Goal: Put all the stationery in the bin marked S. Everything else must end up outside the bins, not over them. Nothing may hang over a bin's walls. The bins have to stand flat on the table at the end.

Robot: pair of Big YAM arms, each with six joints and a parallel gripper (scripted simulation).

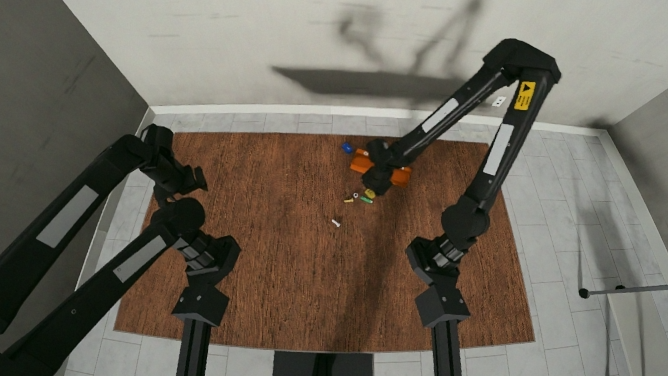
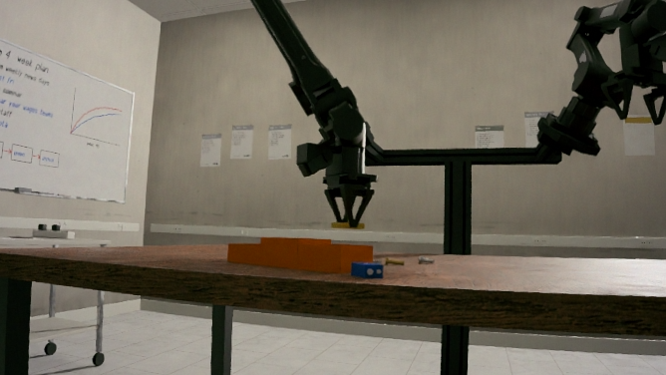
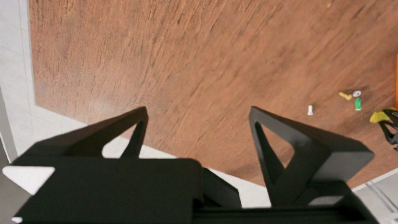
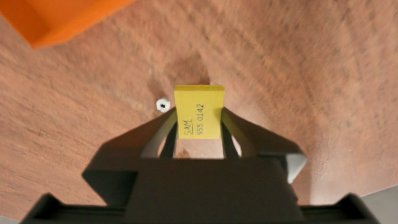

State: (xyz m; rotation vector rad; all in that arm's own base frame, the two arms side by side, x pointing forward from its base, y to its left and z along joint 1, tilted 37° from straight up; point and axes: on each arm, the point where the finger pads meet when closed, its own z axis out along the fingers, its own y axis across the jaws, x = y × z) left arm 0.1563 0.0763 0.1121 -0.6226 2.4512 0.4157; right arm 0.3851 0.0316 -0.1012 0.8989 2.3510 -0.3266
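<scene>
My right gripper is now 70 mm above the green cylinder, 20 mm to the right of it and 10 mm past it. The rest, counted from my right hand: yellow bolt 90 mm to the left, 70 mm below, 10 mm behind; then grey nut 70 mm below, 60 mm to the left, 10 mm ahead; then yellow sticky-note pad right at my right hand.
</scene>
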